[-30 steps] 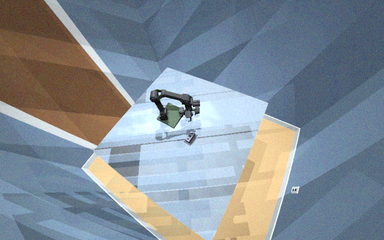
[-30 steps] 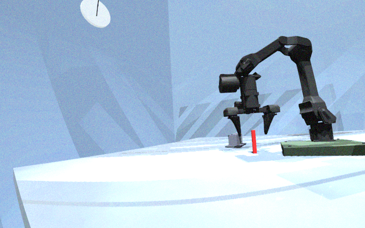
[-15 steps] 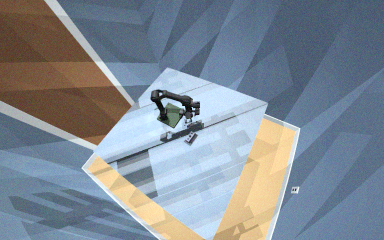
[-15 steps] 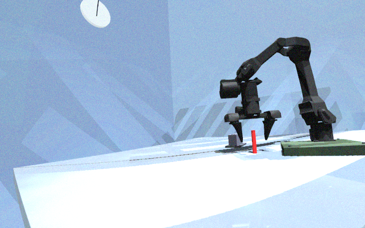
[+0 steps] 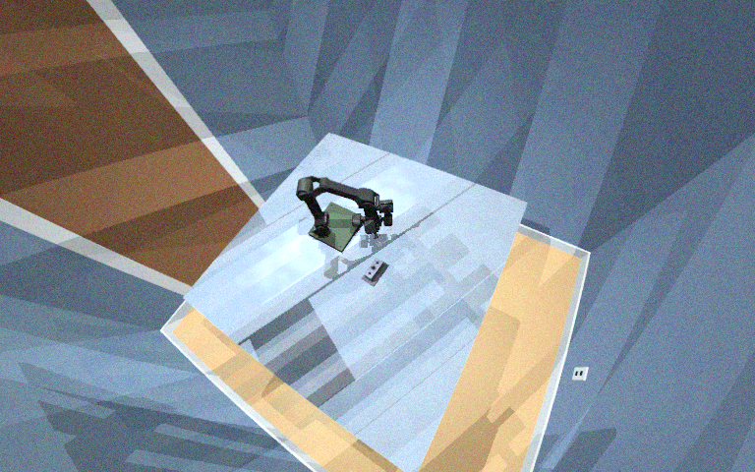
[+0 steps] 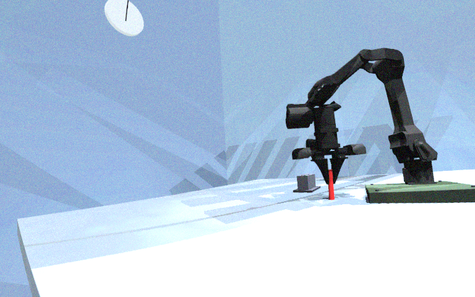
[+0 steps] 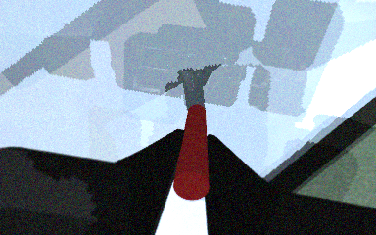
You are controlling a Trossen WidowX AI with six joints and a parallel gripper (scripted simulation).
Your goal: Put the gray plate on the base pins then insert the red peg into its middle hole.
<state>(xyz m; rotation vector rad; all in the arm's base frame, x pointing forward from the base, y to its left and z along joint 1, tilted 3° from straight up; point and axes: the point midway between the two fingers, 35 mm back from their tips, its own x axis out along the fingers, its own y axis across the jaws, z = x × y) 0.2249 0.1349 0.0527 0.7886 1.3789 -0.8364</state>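
My gripper tip is 18 cm to the left of the gray plate and 11 cm short of it. From my gripper tip the other things lie so: red peg right at my gripper tip; then base 18 cm to the right, 11 cm ahead, 3 cm below.
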